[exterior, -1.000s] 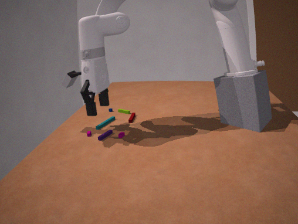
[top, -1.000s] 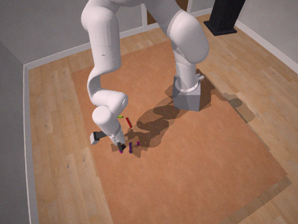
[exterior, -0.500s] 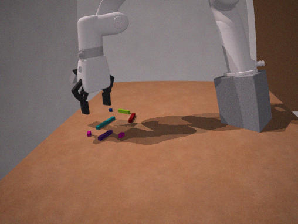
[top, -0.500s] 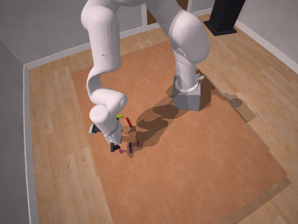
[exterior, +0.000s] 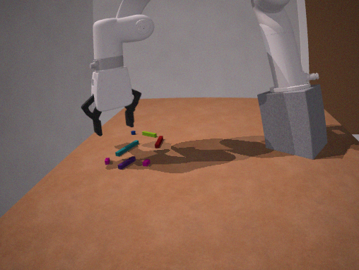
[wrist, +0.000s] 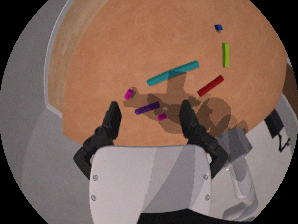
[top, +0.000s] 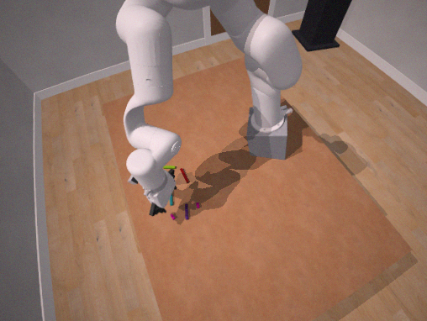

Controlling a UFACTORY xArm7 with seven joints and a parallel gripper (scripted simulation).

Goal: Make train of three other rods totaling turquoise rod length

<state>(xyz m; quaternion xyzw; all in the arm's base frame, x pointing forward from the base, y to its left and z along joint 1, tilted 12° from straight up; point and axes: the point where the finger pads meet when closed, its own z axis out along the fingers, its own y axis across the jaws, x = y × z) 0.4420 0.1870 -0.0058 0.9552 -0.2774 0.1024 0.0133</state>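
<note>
My hand is 4 cm short of the blue rod, 17 cm to the left of it and 7 cm above it. Round my hand: turquoise rod (5 cm to the right, 7 cm below); purple rod (5 cm behind, 4 cm to the left, 7 cm below); red rod (7 cm behind, 11 cm to the right, 7 cm below).
</note>
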